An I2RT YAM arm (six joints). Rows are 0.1 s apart.
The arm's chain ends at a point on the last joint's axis. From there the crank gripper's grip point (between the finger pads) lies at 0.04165 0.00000 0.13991 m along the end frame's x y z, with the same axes.
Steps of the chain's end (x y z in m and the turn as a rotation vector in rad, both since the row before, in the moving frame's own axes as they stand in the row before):
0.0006 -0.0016 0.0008 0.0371 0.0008 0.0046
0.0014 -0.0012 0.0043 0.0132 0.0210 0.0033
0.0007 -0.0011 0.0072 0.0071 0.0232 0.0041
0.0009 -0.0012 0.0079 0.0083 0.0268 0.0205
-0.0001 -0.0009 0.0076 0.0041 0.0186 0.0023
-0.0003 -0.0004 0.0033 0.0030 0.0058 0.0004
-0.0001 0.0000 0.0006 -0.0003 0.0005 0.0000
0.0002 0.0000 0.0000 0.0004 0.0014 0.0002
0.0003 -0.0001 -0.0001 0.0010 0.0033 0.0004
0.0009 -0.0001 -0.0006 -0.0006 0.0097 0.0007
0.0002 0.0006 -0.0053 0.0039 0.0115 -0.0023
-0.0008 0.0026 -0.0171 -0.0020 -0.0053 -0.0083
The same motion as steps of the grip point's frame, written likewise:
0.0007 -0.0066 0.0007 0.0371 0.0008 0.0046
0.0043 -0.0029 0.0034 0.0132 0.0210 0.0033
0.0039 -0.0019 0.0062 0.0071 0.0232 0.0041
0.0046 -0.0015 0.0067 0.0083 0.0268 0.0205
0.0025 -0.0014 0.0068 0.0041 0.0186 0.0023
0.0005 -0.0008 0.0031 0.0030 0.0058 0.0004
0.0000 0.0000 0.0006 -0.0003 0.0005 0.0000
0.0004 0.0000 -0.0001 0.0004 0.0014 0.0002
0.0008 -0.0002 -0.0002 0.0010 0.0033 0.0004
0.0023 0.0000 -0.0010 -0.0006 0.0097 0.0007
0.0018 0.0000 -0.0058 0.0039 0.0115 -0.0023
-0.0015 0.0025 -0.0169 -0.0020 -0.0053 -0.0083

